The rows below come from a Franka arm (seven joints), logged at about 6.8 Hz.
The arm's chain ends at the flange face. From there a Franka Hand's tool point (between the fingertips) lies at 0.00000 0.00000 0.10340 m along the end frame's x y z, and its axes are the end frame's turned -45 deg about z.
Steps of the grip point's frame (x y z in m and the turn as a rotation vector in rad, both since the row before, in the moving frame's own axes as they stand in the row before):
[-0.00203, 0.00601, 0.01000, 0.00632, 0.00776, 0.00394]
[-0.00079, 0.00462, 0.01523, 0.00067, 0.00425, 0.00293]
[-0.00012, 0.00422, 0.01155, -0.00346, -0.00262, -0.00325]
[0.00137, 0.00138, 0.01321, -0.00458, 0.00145, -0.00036]
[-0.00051, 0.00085, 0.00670, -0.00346, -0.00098, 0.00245]
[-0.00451, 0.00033, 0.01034, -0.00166, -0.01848, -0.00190]
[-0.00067, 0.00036, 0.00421, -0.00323, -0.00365, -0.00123]
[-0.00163, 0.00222, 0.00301, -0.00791, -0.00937, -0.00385]
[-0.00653, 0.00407, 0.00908, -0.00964, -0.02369, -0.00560]
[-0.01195, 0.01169, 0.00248, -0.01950, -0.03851, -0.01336]
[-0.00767, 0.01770, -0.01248, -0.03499, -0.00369, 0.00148]
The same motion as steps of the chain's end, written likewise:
[0.00271, 0.00671, 0.01001, 0.00996, 0.00102, 0.00394]
[0.00245, 0.00418, 0.01523, 0.00348, 0.00253, 0.00293]
[0.00284, 0.00262, 0.01155, -0.00430, 0.00059, -0.00325]
[0.00150, -0.00022, 0.01321, -0.00221, 0.00426, -0.00036]
[0.00006, 0.00064, 0.00670, -0.00314, 0.00175, 0.00245]
[-0.00173, 0.00195, 0.01036, -0.01424, -0.01189, -0.00190]
[-0.00019, 0.00023, 0.00421, -0.00486, -0.00030, -0.00123]
[0.00052, 0.00146, 0.00302, -0.01222, -0.00103, -0.00385]
[-0.00072, 0.00506, 0.00911, -0.02357, -0.00993, -0.00560]
[0.00118, 0.01247, 0.00258, -0.04102, -0.01344, -0.01336]
[0.00481, 0.01511, -0.01242, -0.02735, 0.02213, 0.00148]

